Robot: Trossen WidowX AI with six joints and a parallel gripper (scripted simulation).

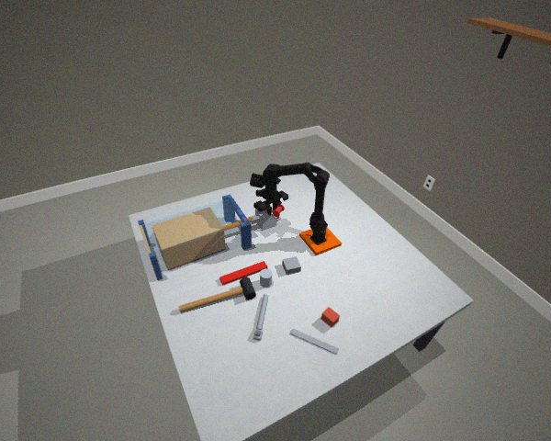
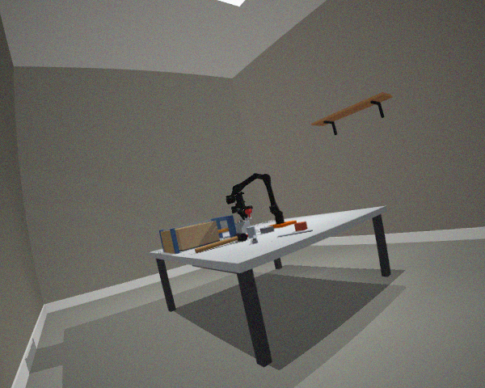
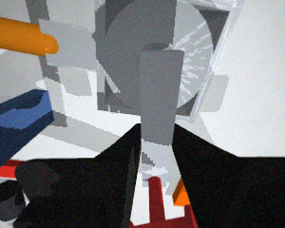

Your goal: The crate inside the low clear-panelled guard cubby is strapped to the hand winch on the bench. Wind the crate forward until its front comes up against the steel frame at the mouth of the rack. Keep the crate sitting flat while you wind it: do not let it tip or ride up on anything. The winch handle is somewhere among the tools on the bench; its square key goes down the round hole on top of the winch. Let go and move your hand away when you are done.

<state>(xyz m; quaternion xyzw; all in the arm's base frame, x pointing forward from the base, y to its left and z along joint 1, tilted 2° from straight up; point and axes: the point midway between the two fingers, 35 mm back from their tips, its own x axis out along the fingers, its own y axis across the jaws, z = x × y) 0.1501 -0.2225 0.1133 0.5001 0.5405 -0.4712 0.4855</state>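
My gripper tip is 5 cm to the right of the red knob and 5 cm below it. From my gripper tip the other things lie so: grey winch: 1 cm behind, 6 cm to the right, 7 cm below; then grey crank arm: 1 cm to the left, 2 cm above; then grey block: 8 cm ahead, 28 cm to the left, 8 cm below.
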